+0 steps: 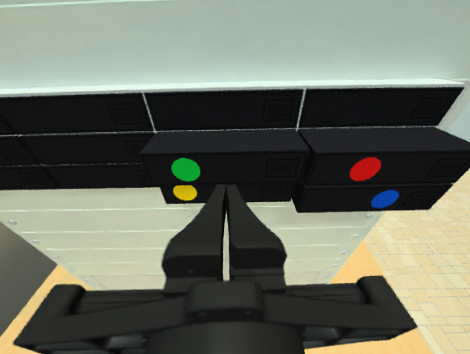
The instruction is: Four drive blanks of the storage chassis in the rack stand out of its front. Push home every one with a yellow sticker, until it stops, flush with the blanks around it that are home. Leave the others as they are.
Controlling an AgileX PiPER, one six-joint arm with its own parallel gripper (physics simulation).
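The yellow-stickered blank (240,194) is in the bottom row, under the green-stickered blank (235,169). It still stands out past the home blanks to its left, but less far than the blue-stickered blank (340,198) to its right. The green-stickered blank and the red-stickered blank (330,167) stand out side by side in the middle row. My gripper (226,189) is shut and empty, its tips together at the middle of the yellow-stickered blank's face. The tips hide part of that face; whether they touch it is hard to tell.
Flush home blanks (65,107) fill the top row and the left side. The pale chassis top panel (225,45) is above. Pale rack panels (100,215) lie below the blanks. A dark grey surface (20,280) is at lower left, and tiled floor (430,260) at right.
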